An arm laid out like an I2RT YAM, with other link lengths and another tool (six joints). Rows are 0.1 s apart.
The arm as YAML. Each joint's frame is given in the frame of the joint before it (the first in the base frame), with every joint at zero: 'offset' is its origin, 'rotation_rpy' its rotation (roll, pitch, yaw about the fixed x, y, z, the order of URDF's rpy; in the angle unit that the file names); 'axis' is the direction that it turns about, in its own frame. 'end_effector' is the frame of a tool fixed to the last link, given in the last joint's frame.
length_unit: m
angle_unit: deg
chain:
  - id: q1
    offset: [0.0, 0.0, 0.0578]
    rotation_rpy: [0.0, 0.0, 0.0]
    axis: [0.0, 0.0, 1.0]
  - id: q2
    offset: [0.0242, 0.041, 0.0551]
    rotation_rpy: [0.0, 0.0, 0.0]
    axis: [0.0, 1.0, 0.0]
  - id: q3
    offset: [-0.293, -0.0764, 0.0]
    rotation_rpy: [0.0, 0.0, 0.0]
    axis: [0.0, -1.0, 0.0]
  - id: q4
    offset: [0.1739, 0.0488, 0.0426]
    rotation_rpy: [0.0, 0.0, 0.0]
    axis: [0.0, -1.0, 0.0]
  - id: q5
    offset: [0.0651, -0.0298, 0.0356]
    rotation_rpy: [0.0, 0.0, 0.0]
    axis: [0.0, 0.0, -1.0]
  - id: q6
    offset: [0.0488, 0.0, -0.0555]
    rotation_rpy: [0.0, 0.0, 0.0]
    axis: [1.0, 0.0, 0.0]
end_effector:
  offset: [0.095, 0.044, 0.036]
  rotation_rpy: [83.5, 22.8, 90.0]
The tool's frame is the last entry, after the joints.
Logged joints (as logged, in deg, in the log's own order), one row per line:
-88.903, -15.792, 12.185, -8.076, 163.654, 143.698
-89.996, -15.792, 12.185, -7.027, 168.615, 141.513
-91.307, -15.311, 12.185, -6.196, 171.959, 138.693
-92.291, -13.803, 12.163, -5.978, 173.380, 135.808
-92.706, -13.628, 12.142, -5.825, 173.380, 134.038
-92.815, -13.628, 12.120, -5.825, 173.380, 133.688
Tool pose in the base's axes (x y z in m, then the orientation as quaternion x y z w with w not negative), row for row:
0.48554, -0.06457, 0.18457, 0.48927, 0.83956, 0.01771, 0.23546
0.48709, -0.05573, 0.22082, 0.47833, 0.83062, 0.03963, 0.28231
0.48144, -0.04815, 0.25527, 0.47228, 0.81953, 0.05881, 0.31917
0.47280, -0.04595, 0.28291, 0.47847, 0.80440, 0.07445, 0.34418
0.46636, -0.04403, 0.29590, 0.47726, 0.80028, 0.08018, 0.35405
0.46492, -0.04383, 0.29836, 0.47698, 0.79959, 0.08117, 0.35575
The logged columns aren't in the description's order. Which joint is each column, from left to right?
Columns, left to right: q4, q6, q5, q1, q3, q2.
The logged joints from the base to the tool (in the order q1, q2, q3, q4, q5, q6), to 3 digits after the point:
-8.076, 143.698, 163.654, -88.903, 12.185, -15.792
-7.027, 141.513, 168.615, -89.996, 12.185, -15.792
-6.196, 138.693, 171.959, -91.307, 12.185, -15.311
-5.978, 135.808, 173.380, -92.291, 12.163, -13.803
-5.825, 134.038, 173.380, -92.706, 12.142, -13.628
-5.825, 133.688, 173.380, -92.815, 12.120, -13.628

